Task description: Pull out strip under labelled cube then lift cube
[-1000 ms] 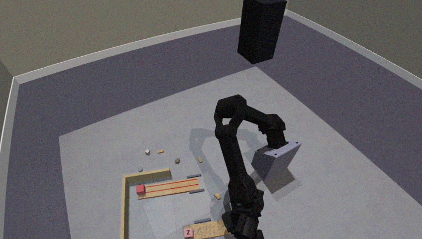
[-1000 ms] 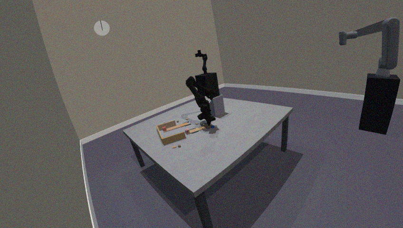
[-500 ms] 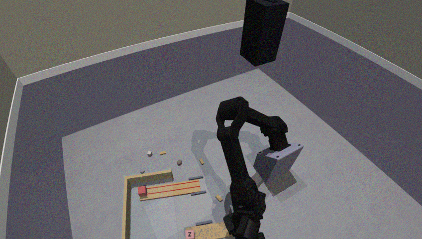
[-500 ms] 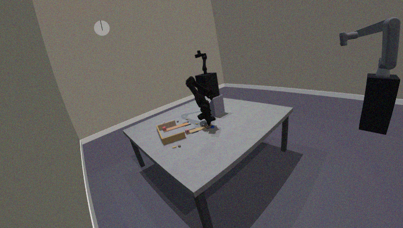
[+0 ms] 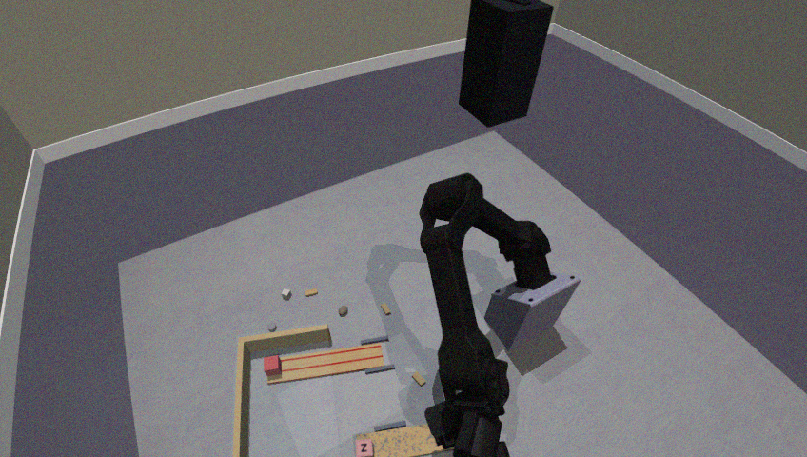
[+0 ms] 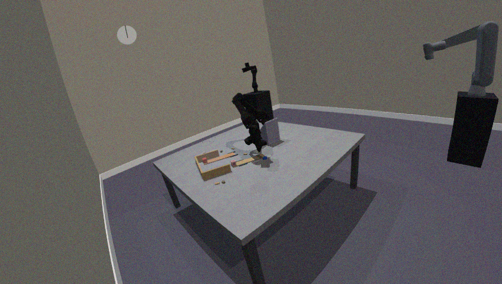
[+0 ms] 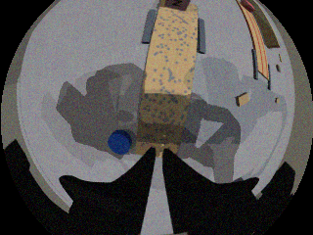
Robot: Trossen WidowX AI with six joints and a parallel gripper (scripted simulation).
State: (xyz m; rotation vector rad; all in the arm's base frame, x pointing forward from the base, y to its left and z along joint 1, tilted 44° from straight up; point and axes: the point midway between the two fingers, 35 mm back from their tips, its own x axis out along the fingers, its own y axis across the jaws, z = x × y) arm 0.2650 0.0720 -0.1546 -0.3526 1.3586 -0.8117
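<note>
The speckled tan strip is 8 cm ahead of my gripper tip, 3 cm to the right of it and 4 cm below it. Also, from my gripper tip: tan piece: 15 cm ahead, 45 cm to the right, 4 cm below; then blue object: 5 cm to the left, 4 cm below; then white cube: 21 cm ahead, 47 cm to the right, 4 cm below.
</note>
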